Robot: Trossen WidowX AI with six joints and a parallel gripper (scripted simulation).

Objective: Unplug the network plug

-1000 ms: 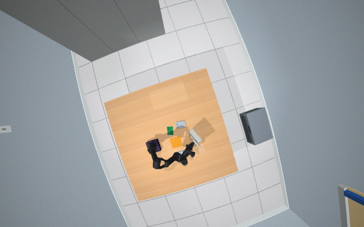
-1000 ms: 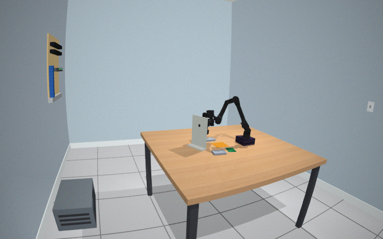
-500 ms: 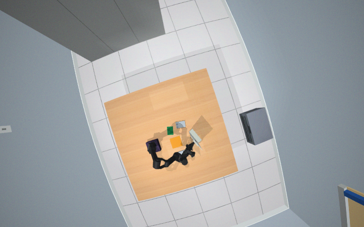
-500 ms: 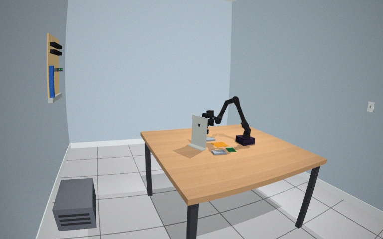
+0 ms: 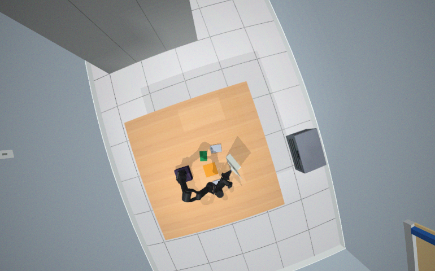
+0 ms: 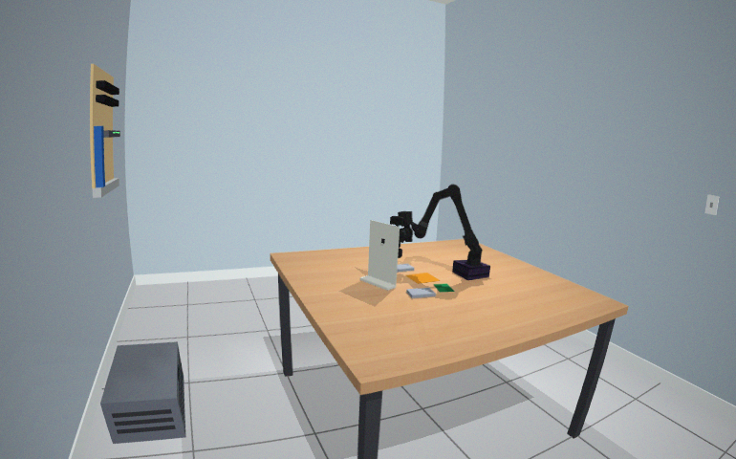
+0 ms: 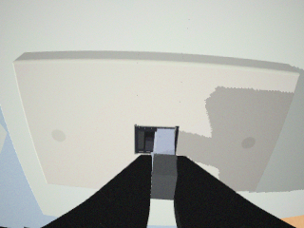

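Now: gripper tip 19 cm above the orange marked square, 18 cm past it and 4 cm to the right of it. From my gripper tip the other things lie so: grey network plug: 1 cm ahead; then green square: 19 cm to the left, 19 cm below, 19 cm behind; then upright white panel: 7 cm below, 3 cm ahead, 1 cm to the left.
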